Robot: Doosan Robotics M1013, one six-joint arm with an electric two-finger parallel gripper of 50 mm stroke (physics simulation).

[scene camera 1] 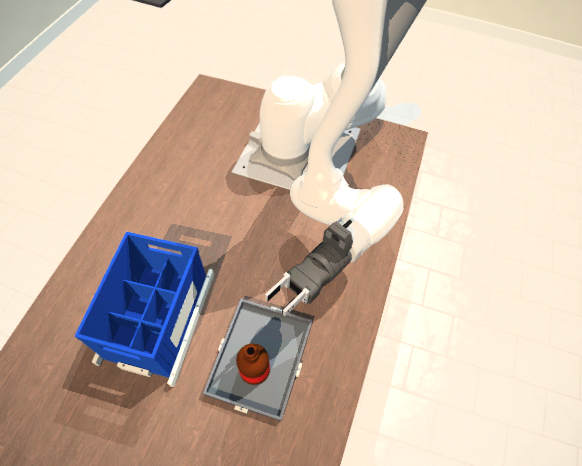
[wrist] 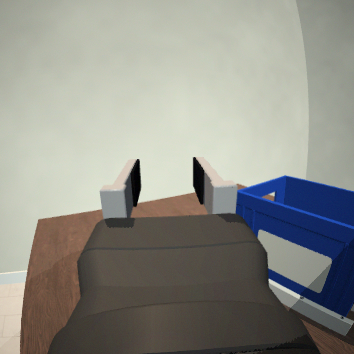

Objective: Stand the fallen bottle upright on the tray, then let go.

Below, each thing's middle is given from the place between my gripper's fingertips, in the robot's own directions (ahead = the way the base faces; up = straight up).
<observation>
The brown bottle (scene camera 1: 252, 360) lies 8 cm ahead of my hand, 2 cm to the right of it and 19 cm below it. From my hand the other things lie so: pale rail (scene camera 1: 191, 327) (5 cm ahead, 21 cm to the right, 25 cm below).
</observation>
